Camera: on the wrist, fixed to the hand. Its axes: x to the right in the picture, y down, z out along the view.
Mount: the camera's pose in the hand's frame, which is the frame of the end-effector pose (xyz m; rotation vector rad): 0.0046 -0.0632 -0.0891 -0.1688 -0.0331 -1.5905
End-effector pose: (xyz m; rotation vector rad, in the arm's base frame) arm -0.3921 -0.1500 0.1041 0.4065 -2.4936 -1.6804
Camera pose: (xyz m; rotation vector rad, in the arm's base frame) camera -0.3654 -0.2532 0.0796 -1.7180 1.1228 1.2577
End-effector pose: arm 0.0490 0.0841 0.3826 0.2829 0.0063 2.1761
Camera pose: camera 0.0790 0.1336 0.2899 0.1151 0.0204 0.5850
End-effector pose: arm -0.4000 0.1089 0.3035 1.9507 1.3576 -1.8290
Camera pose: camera -0.3786 0.2052 0.3507 -0.3027 -2.1524 1.1783
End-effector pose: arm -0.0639 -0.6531 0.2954 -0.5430 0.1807 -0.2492
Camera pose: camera -0.0922 -0.7500 0.2535 -0.7632 -0.3148 -1.7782
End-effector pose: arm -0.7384 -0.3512 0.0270 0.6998 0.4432 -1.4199
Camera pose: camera -0.7889 -0.2948 -0.0519 0.0473 1.2115 -2.7900
